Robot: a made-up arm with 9 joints.
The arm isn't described. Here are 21 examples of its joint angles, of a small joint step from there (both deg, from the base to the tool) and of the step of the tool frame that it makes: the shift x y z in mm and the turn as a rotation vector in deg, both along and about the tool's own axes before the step.
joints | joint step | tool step
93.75 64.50 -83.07 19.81 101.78 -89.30 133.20 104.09 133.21 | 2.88 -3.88 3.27 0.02 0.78 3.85 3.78 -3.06 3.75 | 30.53 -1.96 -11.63 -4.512 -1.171 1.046
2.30 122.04 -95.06 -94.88 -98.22 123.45 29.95 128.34 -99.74 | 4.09 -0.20 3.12 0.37 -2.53 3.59 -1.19 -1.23 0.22 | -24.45 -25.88 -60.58 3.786 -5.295 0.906
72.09 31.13 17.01 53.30 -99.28 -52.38 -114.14 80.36 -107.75 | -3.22 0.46 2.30 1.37 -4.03 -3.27 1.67 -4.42 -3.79 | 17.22 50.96 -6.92 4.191 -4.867 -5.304
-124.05 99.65 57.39 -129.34 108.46 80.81 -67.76 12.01 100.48 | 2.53 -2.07 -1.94 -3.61 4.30 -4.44 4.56 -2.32 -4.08 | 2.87 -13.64 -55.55 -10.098 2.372 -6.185
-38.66 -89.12 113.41 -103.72 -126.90 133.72 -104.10 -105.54 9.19 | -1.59 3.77 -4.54 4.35 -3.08 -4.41 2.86 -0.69 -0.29 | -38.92 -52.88 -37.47 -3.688 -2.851 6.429
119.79 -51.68 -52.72 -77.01 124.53 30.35 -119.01 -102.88 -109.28 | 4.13 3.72 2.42 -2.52 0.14 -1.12 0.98 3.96 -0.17 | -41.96 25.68 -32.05 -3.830 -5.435 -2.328
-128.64 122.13 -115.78 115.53 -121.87 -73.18 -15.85 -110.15 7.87 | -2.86 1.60 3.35 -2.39 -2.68 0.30 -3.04 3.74 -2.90 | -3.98 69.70 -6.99 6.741 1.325 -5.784
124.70 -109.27 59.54 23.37 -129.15 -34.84 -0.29 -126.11 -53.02 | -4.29 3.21 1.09 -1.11 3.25 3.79 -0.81 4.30 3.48 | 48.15 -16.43 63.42 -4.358 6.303 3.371
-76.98 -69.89 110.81 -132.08 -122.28 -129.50 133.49 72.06 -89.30 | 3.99 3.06 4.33 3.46 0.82 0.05 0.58 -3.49 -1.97 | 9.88 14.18 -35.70 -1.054 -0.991 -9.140
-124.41 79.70 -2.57 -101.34 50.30 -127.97 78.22 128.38 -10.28 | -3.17 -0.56 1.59 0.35 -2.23 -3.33 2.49 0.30 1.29 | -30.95 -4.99 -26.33 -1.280 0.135 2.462
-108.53 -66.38 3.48 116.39 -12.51 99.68 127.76 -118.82 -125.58 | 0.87 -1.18 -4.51 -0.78 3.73 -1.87 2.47 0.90 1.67 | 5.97 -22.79 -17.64 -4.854 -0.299 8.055
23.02 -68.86 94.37 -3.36 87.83 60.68 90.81 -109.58 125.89 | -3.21 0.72 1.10 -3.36 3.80 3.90 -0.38 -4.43 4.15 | -2.27 -9.95 16.77 -5.357 4.386 5.576
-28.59 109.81 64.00 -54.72 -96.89 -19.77 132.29 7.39 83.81 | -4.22 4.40 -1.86 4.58 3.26 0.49 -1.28 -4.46 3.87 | 10.63 2.61 -27.73 -3.953 -4.942 8.750
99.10 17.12 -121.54 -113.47 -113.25 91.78 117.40 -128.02 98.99 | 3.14 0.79 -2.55 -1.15 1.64 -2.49 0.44 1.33 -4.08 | -8.29 4.50 -21.56 2.524 -4.549 -1.004
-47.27 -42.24 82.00 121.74 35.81 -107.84 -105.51 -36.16 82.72 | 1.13 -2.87 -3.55 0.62 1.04 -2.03 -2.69 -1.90 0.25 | 44.05 10.85 10.74 -2.741 0.947 -4.558
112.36 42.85 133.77 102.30 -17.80 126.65 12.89 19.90 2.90 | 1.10 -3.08 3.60 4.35 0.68 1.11 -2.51 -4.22 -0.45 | 24.31 -28.59 -73.61 -0.676 -11.773 2.202
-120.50 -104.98 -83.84 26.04 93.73 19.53 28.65 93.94 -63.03 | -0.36 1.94 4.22 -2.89 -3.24 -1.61 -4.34 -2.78 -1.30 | 11.41 -32.58 -13.48 -2.251 1.869 0.233
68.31 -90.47 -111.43 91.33 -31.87 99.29 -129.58 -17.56 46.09 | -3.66 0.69 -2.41 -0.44 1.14 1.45 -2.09 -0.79 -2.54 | -33.04 -48.28 -26.86 -3.155 0.443 -0.116
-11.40 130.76 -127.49 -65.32 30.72 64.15 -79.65 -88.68 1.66 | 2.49 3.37 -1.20 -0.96 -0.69 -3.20 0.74 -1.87 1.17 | -51.72 -1.85 -67.37 -0.536 -7.131 -1.144
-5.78 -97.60 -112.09 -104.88 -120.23 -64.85 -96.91 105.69 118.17 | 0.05 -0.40 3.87 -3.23 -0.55 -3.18 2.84 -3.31 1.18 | -14.99 24.80 46.08 -7.058 5.376 -6.594
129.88 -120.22 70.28 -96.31 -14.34 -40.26 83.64 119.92 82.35 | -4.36 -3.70 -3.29 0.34 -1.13 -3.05 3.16 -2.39 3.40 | -0.91 -41.24 -39.41 -0.884 3.866 -4.555
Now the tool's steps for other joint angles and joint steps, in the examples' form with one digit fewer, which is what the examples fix.
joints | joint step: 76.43 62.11 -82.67 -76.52 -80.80 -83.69 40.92 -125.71 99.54 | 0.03 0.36 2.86 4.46 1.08 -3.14 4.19 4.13 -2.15
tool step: 3.3 -46.5 29.3 11.94 -2.99 0.09
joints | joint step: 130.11 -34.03 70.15 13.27 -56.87 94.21 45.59 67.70 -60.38 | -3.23 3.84 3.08 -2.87 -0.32 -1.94 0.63 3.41 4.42
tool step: 16.1 -90.2 -45.2 -10.20 0.16 6.18
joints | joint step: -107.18 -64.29 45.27 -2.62 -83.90 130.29 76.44 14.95 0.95 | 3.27 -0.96 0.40 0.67 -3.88 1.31 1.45 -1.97 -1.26
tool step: -23.6 -32.7 -39.7 -3.76 -2.27 1.45
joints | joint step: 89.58 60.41 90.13 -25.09 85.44 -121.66 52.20 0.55 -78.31 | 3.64 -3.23 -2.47 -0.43 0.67 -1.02 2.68 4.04 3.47
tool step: 11.1 -59.0 30.8 -9.09 2.34 7.03
